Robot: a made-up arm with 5 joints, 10 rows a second.
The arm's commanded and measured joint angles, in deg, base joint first. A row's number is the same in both.
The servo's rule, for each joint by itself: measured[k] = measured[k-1] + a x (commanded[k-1-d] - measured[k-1]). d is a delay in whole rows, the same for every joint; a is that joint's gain. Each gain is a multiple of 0.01, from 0.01 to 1. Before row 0 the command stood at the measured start. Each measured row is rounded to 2 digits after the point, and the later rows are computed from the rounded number. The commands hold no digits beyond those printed.
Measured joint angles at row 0: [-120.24, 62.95, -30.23, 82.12, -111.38]
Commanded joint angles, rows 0 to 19: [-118.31, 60.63, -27.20, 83.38, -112.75]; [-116.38, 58.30, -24.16, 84.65, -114.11]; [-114.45, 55.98, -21.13, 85.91, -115.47]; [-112.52, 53.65, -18.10, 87.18, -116.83]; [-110.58, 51.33, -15.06, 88.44, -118.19]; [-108.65, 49.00, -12.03, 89.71, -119.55]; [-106.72, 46.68, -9.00, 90.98, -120.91]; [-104.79, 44.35, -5.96, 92.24, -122.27]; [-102.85, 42.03, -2.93, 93.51, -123.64]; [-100.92, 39.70, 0.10, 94.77, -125.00]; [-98.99, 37.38, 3.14, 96.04, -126.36]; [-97.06, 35.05, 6.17, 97.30, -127.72]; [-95.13, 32.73, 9.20, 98.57, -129.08]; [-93.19, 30.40, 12.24, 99.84, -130.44]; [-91.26, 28.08, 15.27, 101.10, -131.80]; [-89.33, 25.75, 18.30, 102.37, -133.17]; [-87.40, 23.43, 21.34, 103.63, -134.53]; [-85.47, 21.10, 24.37, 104.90, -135.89]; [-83.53, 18.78, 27.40, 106.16, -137.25]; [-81.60, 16.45, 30.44, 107.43, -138.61]
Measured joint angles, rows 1 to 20: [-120.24, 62.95, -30.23, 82.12, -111.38]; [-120.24, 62.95, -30.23, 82.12, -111.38]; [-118.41, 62.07, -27.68, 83.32, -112.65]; [-116.48, 60.64, -24.72, 84.58, -114.01]; [-114.55, 58.87, -21.70, 85.84, -115.37]; [-112.62, 56.89, -18.68, 87.11, -116.73]; [-110.68, 54.78, -15.64, 88.37, -118.09]; [-108.75, 52.58, -12.61, 89.64, -119.45]; [-106.82, 50.34, -9.58, 90.91, -120.81]; [-104.89, 48.06, -6.54, 92.17, -122.17]; [-102.95, 45.77, -3.51, 93.44, -123.54]; [-101.02, 43.46, -0.48, 94.70, -124.90]; [-99.09, 41.15, 2.56, 95.97, -126.26]; [-97.16, 38.83, 5.59, 97.23, -127.62]; [-95.23, 36.51, 8.62, 98.50, -128.98]; [-93.29, 34.19, 11.66, 99.77, -130.34]; [-91.36, 31.87, 14.69, 101.03, -131.70]; [-89.43, 29.54, 17.72, 102.30, -133.07]; [-87.50, 27.22, 20.76, 103.56, -134.43]; [-85.57, 24.89, 23.79, 104.83, -135.79]
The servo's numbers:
d 2
a 0.95 0.38 0.84 0.95 0.93

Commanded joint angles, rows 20 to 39: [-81.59, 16.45, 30.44, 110.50, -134.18]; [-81.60, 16.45, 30.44, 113.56, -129.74]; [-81.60, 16.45, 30.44, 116.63, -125.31]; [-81.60, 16.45, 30.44, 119.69, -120.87]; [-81.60, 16.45, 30.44, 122.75, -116.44]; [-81.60, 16.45, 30.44, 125.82, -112.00]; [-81.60, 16.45, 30.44, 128.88, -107.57]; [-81.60, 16.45, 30.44, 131.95, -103.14]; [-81.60, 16.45, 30.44, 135.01, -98.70]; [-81.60, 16.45, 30.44, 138.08, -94.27]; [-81.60, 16.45, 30.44, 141.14, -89.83]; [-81.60, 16.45, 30.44, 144.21, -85.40]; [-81.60, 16.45, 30.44, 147.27, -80.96]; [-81.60, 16.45, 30.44, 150.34, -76.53]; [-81.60, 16.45, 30.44, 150.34, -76.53]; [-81.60, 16.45, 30.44, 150.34, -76.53]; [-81.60, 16.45, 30.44, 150.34, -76.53]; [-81.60, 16.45, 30.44, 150.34, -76.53]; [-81.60, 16.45, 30.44, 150.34, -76.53]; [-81.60, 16.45, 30.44, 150.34, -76.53]
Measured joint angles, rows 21 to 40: [-83.63, 22.57, 26.82, 106.09, -137.15]; [-81.70, 20.24, 29.86, 107.36, -138.51]; [-81.60, 18.80, 30.35, 110.34, -134.48]; [-81.60, 17.91, 30.43, 113.40, -130.07]; [-81.60, 17.36, 30.44, 116.47, -125.64]; [-81.60, 17.01, 30.44, 119.53, -121.20]; [-81.60, 16.80, 30.44, 122.59, -116.77]; [-81.60, 16.67, 30.44, 125.66, -112.33]; [-81.60, 16.59, 30.44, 128.72, -107.90]; [-81.60, 16.54, 30.44, 131.79, -103.47]; [-81.60, 16.51, 30.44, 134.85, -99.03]; [-81.60, 16.49, 30.44, 137.92, -94.60]; [-81.60, 16.47, 30.44, 140.98, -90.16]; [-81.60, 16.46, 30.44, 144.05, -85.73]; [-81.60, 16.46, 30.44, 147.11, -81.29]; [-81.60, 16.46, 30.44, 150.18, -76.86]; [-81.60, 16.46, 30.44, 150.33, -76.55]; [-81.60, 16.46, 30.44, 150.34, -76.53]; [-81.60, 16.46, 30.44, 150.34, -76.53]; [-81.60, 16.46, 30.44, 150.34, -76.53]
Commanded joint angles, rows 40 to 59: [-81.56, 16.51, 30.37, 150.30, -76.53]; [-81.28, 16.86, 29.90, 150.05, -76.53]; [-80.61, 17.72, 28.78, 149.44, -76.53]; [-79.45, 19.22, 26.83, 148.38, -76.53]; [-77.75, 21.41, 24.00, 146.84, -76.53]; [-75.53, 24.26, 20.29, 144.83, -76.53]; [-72.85, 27.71, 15.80, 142.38, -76.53]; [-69.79, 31.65, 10.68, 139.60, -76.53]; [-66.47, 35.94, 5.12, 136.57, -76.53]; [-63.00, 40.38, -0.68, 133.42, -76.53]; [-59.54, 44.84, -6.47, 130.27, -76.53]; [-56.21, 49.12, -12.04, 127.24, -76.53]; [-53.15, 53.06, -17.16, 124.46, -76.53]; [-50.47, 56.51, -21.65, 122.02, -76.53]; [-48.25, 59.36, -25.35, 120.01, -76.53]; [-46.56, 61.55, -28.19, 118.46, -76.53]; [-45.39, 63.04, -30.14, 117.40, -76.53]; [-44.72, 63.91, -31.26, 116.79, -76.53]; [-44.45, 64.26, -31.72, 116.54, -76.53]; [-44.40, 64.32, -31.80, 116.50, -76.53]
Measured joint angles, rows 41 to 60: [-81.60, 16.46, 30.44, 150.34, -76.53]; [-81.60, 16.46, 30.44, 150.34, -76.53]; [-81.56, 16.48, 30.38, 150.30, -76.53]; [-81.29, 16.62, 29.98, 150.06, -76.53]; [-80.64, 17.04, 28.97, 149.47, -76.53]; [-79.51, 17.87, 27.17, 148.43, -76.53]; [-77.84, 19.22, 24.51, 146.92, -76.53]; [-75.65, 21.14, 20.97, 144.93, -76.53]; [-72.99, 23.64, 16.63, 142.51, -76.53]; [-69.95, 26.68, 11.63, 139.75, -76.53]; [-66.64, 30.20, 6.16, 136.73, -76.53]; [-63.18, 34.07, 0.41, 133.59, -76.53]; [-59.72, 38.16, -5.37, 130.44, -76.53]; [-56.39, 42.32, -10.97, 127.40, -76.53]; [-53.31, 46.40, -16.17, 124.61, -76.53]; [-50.61, 50.24, -20.77, 122.15, -76.53]; [-48.37, 53.71, -24.62, 120.12, -76.53]; [-46.65, 56.69, -27.62, 118.54, -76.53]; [-45.45, 59.10, -29.74, 117.46, -76.53]; [-44.76, 60.93, -31.02, 116.82, -76.53]
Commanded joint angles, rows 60 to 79: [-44.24, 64.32, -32.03, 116.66, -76.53]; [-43.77, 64.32, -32.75, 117.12, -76.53]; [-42.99, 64.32, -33.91, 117.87, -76.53]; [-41.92, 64.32, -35.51, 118.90, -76.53]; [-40.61, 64.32, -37.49, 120.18, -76.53]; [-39.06, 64.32, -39.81, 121.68, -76.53]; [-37.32, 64.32, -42.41, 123.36, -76.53]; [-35.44, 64.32, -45.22, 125.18, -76.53]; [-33.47, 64.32, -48.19, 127.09, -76.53]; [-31.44, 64.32, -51.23, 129.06, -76.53]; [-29.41, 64.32, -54.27, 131.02, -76.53]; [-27.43, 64.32, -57.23, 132.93, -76.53]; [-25.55, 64.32, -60.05, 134.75, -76.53]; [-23.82, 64.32, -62.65, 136.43, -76.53]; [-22.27, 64.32, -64.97, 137.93, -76.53]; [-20.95, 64.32, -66.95, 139.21, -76.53]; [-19.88, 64.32, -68.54, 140.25, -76.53]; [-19.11, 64.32, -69.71, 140.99, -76.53]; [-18.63, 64.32, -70.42, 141.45, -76.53]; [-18.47, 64.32, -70.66, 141.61, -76.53]
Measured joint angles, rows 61 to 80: [-44.47, 62.20, -31.61, 116.55, -76.53]; [-44.40, 63.01, -31.77, 116.50, -76.53]; [-44.25, 63.51, -31.99, 116.65, -76.53]; [-43.79, 63.82, -32.63, 117.10, -76.53]; [-43.03, 64.01, -33.71, 117.83, -76.53]; [-41.98, 64.13, -35.22, 118.85, -76.53]; [-40.68, 64.20, -37.13, 120.11, -76.53]; [-39.14, 64.25, -39.38, 121.60, -76.53]; [-37.41, 64.28, -41.93, 123.27, -76.53]; [-35.54, 64.30, -44.69, 125.08, -76.53]; [-33.57, 64.31, -47.63, 126.99, -76.53]; [-31.55, 64.31, -50.65, 128.96, -76.53]; [-29.52, 64.31, -53.69, 130.92, -76.53]; [-27.53, 64.31, -56.66, 132.83, -76.53]; [-25.65, 64.31, -59.51, 134.65, -76.53]; [-23.91, 64.31, -62.15, 136.34, -76.53]; [-22.35, 64.31, -64.52, 137.85, -76.53]; [-21.02, 64.31, -66.56, 139.14, -76.53]; [-19.94, 64.31, -68.22, 140.19, -76.53]; [-19.15, 64.31, -69.47, 140.95, -76.53]
